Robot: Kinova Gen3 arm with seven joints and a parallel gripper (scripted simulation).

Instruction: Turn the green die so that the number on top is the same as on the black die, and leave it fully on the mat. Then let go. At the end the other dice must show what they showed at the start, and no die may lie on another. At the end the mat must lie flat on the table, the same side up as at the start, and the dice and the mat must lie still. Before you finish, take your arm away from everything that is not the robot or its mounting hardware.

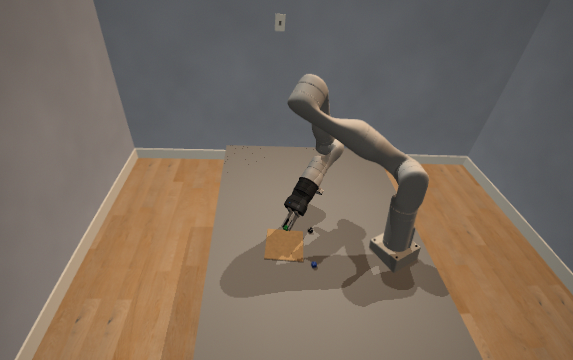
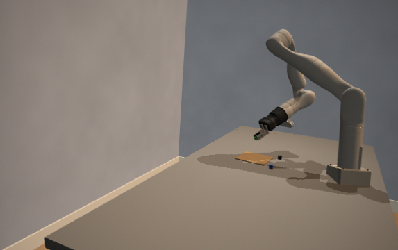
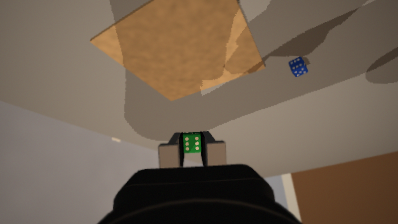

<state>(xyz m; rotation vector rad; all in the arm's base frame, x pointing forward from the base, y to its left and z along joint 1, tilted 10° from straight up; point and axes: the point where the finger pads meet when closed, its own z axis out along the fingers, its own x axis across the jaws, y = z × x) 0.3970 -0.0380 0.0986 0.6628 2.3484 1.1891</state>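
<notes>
Now: the tan mat 11 cm below my hand and 1 cm ahead of it. From my hand the other things lie so: green die 1 cm to the left, 1 cm below, 1 cm ahead; then blue die 10 cm to the left, 10 cm below, 9 cm behind; then black die 10 cm below, 10 cm behind, 6 cm to the right.
</notes>
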